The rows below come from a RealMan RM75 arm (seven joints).
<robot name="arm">
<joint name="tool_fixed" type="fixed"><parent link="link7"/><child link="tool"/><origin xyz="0 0 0" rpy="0 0 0"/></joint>
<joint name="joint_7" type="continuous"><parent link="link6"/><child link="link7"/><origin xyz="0 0 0.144" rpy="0 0 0"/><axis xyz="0 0 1"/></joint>
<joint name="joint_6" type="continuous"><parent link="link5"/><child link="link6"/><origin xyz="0 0 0" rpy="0 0 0"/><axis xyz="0 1 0"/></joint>
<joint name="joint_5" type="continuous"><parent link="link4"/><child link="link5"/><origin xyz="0 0 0.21" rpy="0 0 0"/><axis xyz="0 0 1"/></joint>
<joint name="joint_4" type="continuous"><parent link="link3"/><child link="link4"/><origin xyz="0 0 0" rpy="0 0 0"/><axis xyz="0 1 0"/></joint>
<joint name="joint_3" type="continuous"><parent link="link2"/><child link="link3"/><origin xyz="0 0 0.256" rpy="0 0 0"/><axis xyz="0 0 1"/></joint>
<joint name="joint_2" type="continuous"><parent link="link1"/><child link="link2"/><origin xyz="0 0 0" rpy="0 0 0"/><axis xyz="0 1 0"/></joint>
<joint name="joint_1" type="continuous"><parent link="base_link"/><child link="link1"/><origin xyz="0 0 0.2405" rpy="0 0 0"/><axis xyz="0 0 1"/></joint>
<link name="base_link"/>
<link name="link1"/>
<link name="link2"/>
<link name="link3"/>
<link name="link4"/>
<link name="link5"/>
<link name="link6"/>
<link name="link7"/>
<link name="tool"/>
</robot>
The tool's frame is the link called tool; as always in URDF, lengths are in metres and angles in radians. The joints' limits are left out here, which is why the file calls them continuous.
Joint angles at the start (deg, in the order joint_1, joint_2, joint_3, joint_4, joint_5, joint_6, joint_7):
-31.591 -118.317 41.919 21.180 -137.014 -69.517 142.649
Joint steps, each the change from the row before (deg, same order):
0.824 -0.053 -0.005 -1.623 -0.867 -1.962 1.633
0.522 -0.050 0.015 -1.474 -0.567 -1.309 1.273
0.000 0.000 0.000 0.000 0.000 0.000 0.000
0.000 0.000 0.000 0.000 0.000 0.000 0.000
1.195 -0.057 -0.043 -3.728 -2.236 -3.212 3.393
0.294 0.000 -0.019 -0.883 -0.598 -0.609 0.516
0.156 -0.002 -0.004 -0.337 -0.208 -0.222 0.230
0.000 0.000 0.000 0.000 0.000 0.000 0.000
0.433 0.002 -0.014 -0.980 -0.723 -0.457 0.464
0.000 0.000 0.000 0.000 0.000 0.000 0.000
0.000 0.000 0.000 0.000 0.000 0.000 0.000
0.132 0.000 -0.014 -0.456 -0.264 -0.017 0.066
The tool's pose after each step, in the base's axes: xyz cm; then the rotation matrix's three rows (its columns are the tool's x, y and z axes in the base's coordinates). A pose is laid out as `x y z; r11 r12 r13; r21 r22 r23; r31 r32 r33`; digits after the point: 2 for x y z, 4 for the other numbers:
-28.34 38.88 8.52; 0.5371 0.7446 0.3964; -0.3184 -0.2562 0.9127; 0.7811 -0.6164 0.0994
-28.80 38.28 8.13; 0.5395 0.7462 0.3900; -0.3187 -0.2478 0.9149; 0.7794 -0.6178 0.1041
-28.80 38.28 8.13; 0.5395 0.7462 0.3900; -0.3187 -0.2478 0.9149; 0.7794 -0.6178 0.1041
-28.80 38.28 8.13; 0.5395 0.7462 0.3900; -0.3187 -0.2478 0.9149; 0.7794 -0.6178 0.1041
-29.95 36.81 7.44; 0.5440 0.7545 0.3672; -0.3271 -0.2122 0.9208; 0.7727 -0.6211 0.1314
-30.26 36.46 7.30; 0.5424 0.7599 0.3582; -0.3265 -0.2022 0.9233; 0.7741 -0.6178 0.1385
-30.40 36.30 7.24; 0.5427 0.7617 0.3540; -0.3256 -0.1977 0.9246; 0.7742 -0.6171 0.1407
-30.40 36.30 7.24; 0.5427 0.7617 0.3540; -0.3256 -0.1977 0.9246; 0.7742 -0.6171 0.1407
-30.87 35.86 7.08; 0.5412 0.7698 0.3383; -0.3209 -0.1828 0.9293; 0.7773 -0.6115 0.1481
-30.87 35.86 7.08; 0.5412 0.7698 0.3383; -0.3209 -0.1828 0.9293; 0.7773 -0.6115 0.1481
-30.87 35.86 7.08; 0.5412 0.7698 0.3383; -0.3209 -0.1828 0.9293; 0.7773 -0.6115 0.1481
-31.07 35.71 6.98; 0.5395 0.7748 0.3296; -0.3157 -0.1768 0.9323; 0.7806 -0.6070 0.1492

